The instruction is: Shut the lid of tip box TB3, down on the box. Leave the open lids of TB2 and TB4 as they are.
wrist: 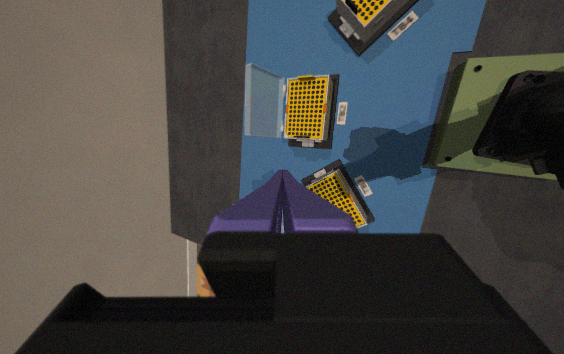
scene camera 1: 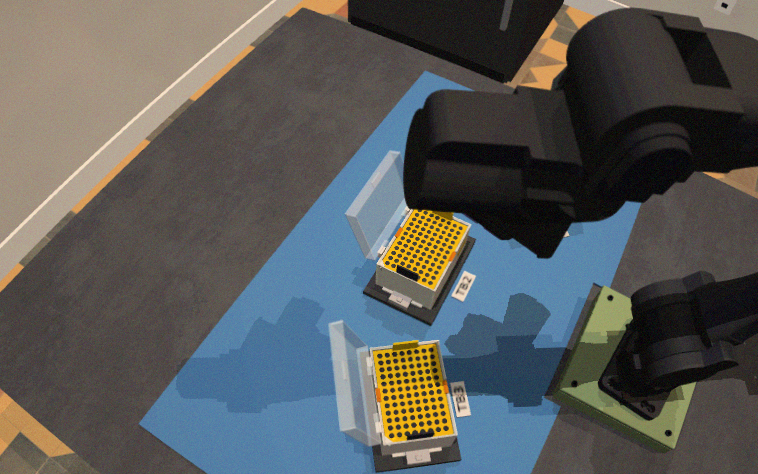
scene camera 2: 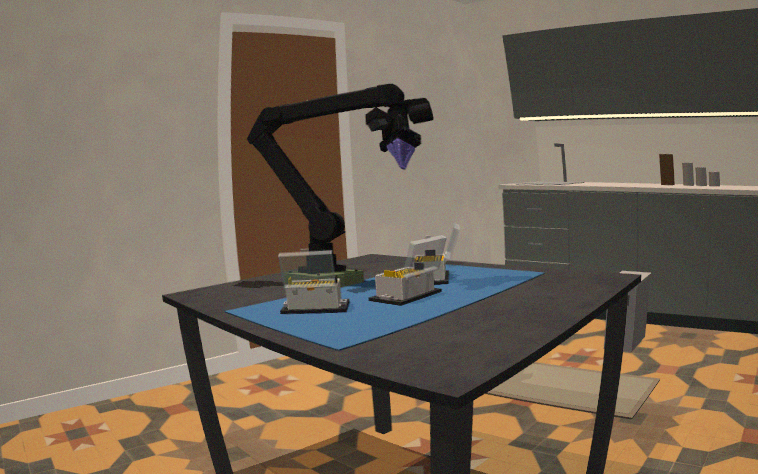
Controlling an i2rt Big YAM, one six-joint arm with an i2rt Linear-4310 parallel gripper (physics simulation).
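Places are measured from the arm's base along level axes (x ahead, y left, z up), in metres.
Where they show: gripper, fingertip midpoint: (wrist: 282, 177) (scene camera 2: 402, 168); arm's base, link origin: (wrist: 527, 121) (scene camera 1: 642, 367).
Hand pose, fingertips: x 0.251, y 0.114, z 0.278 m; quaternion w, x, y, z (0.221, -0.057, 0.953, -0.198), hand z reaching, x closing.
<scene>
Each offset is from my fingertips to the top centre of the thing. "*": to the spot under its first point. Level surfaces: height alone.
Tip box TB3 {0.025 m back, 0.097 m left, 0.236 m down} (scene camera 1: 414, 388) (scene camera 2: 439, 272) (wrist: 336, 197) holds a yellow tip rack. Its clear lid {0.023 m ahead, 0.143 m left, 0.157 m down} (scene camera 1: 354, 385) (scene camera 2: 454, 237) stands open on the side away from the arm base; the fingers hide it in the wrist view. TB2 {0.079 m ahead, 0.082 m right, 0.236 m down} (scene camera 1: 424, 251) (scene camera 2: 410, 287) (wrist: 307, 107) has its lid {* 0.150 m ahead, 0.068 m right, 0.210 m down} (scene camera 1: 377, 206) (wrist: 264, 102) open. TB4 {0.009 m back, 0.289 m right, 0.245 m down} (scene camera 2: 313, 300) (wrist: 367, 25) has its lid (scene camera 2: 304, 261) open; the arm hides this box in scene camera 1. My gripper (scene camera 2: 403, 165) (wrist: 282, 177) is shut and empty, high above the boxes, its purple fingertips together. The fingertips are hidden in scene camera 1.
The boxes stand on a blue mat {0.311 m down} (scene camera 1: 301, 273) (scene camera 2: 340, 335) on the dark table {0.314 m down} (scene camera 1: 195, 195) (scene camera 2: 458, 380). The arm's green base plate (scene camera 1: 609, 321) (wrist: 462, 130) stands beside the mat. Label cards lie beside the boxes. TB2 stands between TB3 and TB4.
</scene>
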